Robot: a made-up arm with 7 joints. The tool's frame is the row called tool.
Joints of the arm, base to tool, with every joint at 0 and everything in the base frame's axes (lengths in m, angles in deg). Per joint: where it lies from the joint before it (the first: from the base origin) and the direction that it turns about. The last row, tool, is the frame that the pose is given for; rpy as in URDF.
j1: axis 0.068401 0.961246 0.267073 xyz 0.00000 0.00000 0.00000
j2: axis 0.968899 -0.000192 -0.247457 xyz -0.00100 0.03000 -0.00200
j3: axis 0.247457 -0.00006 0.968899 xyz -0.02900 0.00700 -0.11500
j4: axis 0.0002 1 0.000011 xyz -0.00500 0.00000 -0.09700
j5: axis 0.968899 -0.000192 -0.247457 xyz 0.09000 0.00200 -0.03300
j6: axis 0.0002 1 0.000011 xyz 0.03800 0.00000 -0.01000
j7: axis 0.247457 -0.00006 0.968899 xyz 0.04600 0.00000 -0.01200
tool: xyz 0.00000 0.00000 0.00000 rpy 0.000 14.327 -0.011
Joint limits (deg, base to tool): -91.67..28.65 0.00..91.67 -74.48..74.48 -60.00..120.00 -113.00..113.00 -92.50..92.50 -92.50..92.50
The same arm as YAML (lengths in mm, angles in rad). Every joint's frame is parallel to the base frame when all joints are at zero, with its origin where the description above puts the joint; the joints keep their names.
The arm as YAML. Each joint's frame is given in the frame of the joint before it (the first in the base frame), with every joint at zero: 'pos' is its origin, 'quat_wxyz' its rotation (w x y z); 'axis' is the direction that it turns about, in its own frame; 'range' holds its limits. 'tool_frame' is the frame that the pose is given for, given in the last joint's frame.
length_unit: mm
angle_unit: rad
joints:
  - joint: j1
    pos: [0.0, 0.0, 0.0]
    quat_wxyz: [1.0, 0.0, 0.0, 0.0]
    axis: [0.068403, 0.961235, 0.26711]
    range: [-1.5999, 0.5]
  - joint: j2
    pos: [-1.0, 30.0, -2.0]
    quat_wxyz: [1.0, 0.0, 0.0, 0.0]
    axis: [0.968889, -0.0002, -0.247497]
    range: [0.0, 1.5999]
  - joint: j3
    pos: [-29.0, 7.0, -115.0]
    quat_wxyz: [1.0, 0.0, 0.0, 0.0]
    axis: [0.247497, -0.0001, 0.968889]
    range: [-1.2999, 1.2999]
  - joint: j4
    pos: [-5.0, 0.0, -97.0]
    quat_wxyz: [1.0, 0.0, 0.0, 0.0]
    axis: [0.0002, 1.0, 0.0]
    range: [-1.0472, 2.0944]
  - joint: j5
    pos: [90.0, 2.0, -33.0]
    quat_wxyz: [1.0, 0.0, 0.0, 0.0]
    axis: [0.968889, -0.0002, -0.247497]
    range: [-1.9722, 1.9722]
  - joint: j6
    pos: [38.0, 0.0, -10.0]
    quat_wxyz: [1.0, 0.0, 0.0, 0.0]
    axis: [0.0002, 1.0, 0.0]
    range: [-1.6144, 1.6144]
  - joint: j7
    pos: [46.0, 0.0, -12.0]
    quat_wxyz: [1.0, 0.0, 0.0, 0.0]
    axis: [0.247497, -0.0001, 0.968889]
    range: [-1.6144, 1.6144]
tool_frame:
  pos: [0.0, 0.0, 0.0]
  quat_wxyz: [0.992194, 0.000012, 0.124701, -0.000095]

